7 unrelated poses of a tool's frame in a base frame.
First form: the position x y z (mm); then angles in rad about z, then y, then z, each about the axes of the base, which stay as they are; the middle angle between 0 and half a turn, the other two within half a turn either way.
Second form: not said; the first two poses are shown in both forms.
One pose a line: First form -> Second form
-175.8, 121.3, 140.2, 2.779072, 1.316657, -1.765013 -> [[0.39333, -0.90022, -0.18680, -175.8], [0.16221, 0.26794, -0.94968, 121.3], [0.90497, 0.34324, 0.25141, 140.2], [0, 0, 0, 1]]
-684.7, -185.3, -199.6, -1.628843, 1.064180, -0.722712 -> [[-0.68142, 0.32494, 0.65581, -684.7], [-0.73013, -0.36391, -0.57834, -185.3], [0.05073, -0.87292, 0.48522, -199.6], [0, 0, 0, 1]]
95.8, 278.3, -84.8, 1.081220, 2.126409, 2.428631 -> [[-0.38962, -0.65970, -0.64264, 95.8], [-0.82981, -0.05124, 0.55569, 278.3], [-0.39952, 0.74978, -0.52746, -84.8], [0, 0, 0, 1]]
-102.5, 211.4, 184.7, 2.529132, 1.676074, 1.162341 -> [[-0.49344, 0.77492, 0.39499, -102.5], [0.30725, -0.26956, 0.91265, 211.4], [0.81371, 0.57170, -0.10508, 184.7], [0, 0, 0, 1]]
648.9, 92.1, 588.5, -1.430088, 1.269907, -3.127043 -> [[-0.05597, -0.29137, -0.95497, 648.9], [0.98941, -0.14450, -0.01390, 92.1], [-0.13394, -0.94563, 0.29637, 588.5], [0, 0, 0, 1]]
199.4, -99.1, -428.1, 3.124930, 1.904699, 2.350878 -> [[-0.24232, 0.70692, -0.66449, 199.4], [0.22122, 0.70712, 0.67160, -99.1], [0.94464, 0.01574, -0.32773, -428.1], [0, 0, 0, 1]]
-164.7, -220.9, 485.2, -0.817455, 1.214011, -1.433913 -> [[-0.68998, 0.71244, 0.12786, -164.7], [-0.33622, -0.15903, -0.92826, -220.9], [-0.64100, -0.68347, 0.34926, 485.2], [0, 0, 0, 1]]
